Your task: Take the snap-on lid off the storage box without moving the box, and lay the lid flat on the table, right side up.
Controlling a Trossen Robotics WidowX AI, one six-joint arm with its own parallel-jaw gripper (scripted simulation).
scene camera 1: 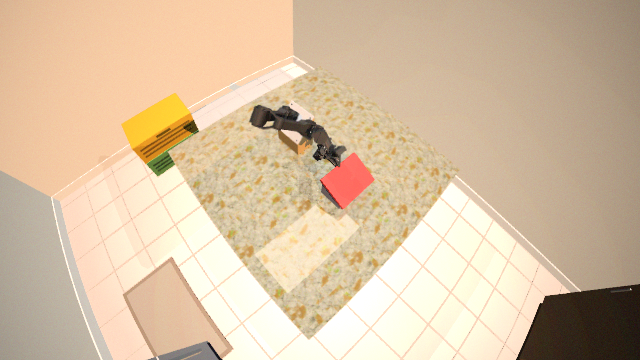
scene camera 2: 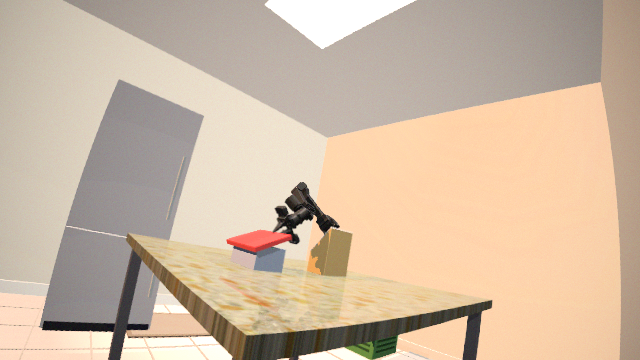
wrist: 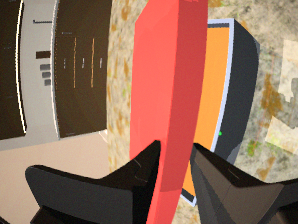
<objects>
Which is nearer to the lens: the storage box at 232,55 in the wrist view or the red lid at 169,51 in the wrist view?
The red lid.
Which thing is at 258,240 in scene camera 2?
A red lid.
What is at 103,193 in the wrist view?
The gripper.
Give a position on a red lid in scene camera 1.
At 345,183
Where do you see a storage box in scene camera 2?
272,259
</objects>
